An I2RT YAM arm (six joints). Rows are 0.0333 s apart.
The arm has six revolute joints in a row. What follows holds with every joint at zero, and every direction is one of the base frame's.
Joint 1 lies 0.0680 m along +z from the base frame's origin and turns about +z.
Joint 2 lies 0.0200 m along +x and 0.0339 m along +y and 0.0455 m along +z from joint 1 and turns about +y.
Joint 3 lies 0.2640 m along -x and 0.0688 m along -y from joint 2 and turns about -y.
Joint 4 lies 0.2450 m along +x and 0.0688 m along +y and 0.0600 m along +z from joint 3 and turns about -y.
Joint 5 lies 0.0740 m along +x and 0.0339 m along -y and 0.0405 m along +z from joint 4 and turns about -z.
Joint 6 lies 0.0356 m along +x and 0.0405 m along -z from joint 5 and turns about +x.
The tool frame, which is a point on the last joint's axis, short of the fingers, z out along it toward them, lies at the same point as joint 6; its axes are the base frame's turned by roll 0.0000, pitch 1.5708 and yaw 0.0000 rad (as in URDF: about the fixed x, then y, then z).
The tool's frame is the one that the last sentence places.
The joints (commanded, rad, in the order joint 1, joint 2, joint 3, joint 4, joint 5, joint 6), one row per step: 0.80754 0.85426 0.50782 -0.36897 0.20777 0.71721; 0.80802 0.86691 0.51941 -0.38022 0.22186 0.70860; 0.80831 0.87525 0.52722 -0.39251 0.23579 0.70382; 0.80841 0.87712 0.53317 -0.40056 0.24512 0.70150; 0.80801 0.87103 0.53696 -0.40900 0.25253 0.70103; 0.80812 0.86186 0.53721 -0.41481 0.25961 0.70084; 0.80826 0.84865 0.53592 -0.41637 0.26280 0.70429; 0.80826 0.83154 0.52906 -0.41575 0.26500 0.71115; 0.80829 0.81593 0.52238 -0.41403 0.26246 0.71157; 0.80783 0.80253 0.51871 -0.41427 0.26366 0.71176; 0.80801 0.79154 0.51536 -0.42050 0.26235 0.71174; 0.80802 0.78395 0.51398 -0.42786 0.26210 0.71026
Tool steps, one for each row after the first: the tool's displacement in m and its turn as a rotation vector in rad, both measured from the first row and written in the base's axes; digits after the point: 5 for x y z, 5 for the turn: 0.00136 0.00084 0.00098 -0.02102 -0.00152 -0.00454; 0.00212 0.00101 0.00130 -0.03991 -0.00113 -0.01146; 0.00244 0.00090 0.00238 -0.04868 -0.00371 -0.01675; 0.00203 0.00000 0.00399 -0.05139 -0.00838 -0.02241; 0.00122 -0.00118 0.00512 -0.05216 -0.01428 -0.02755; 0.00013 -0.00244 0.00668 -0.04372 -0.02157 -0.03226; -0.00149 -0.00424 0.00714 -0.03212 -0.02746 -0.03855; -0.00303 -0.00571 0.00745 -0.02284 -0.03332 -0.03709; -0.00417 -0.00709 0.00825 -0.01628 -0.04023 -0.03877; -0.00553 -0.00840 0.00826 -0.01466 -0.04058 -0.03761; -0.00654 -0.00944 0.00831 -0.01640 -0.04024 -0.03645
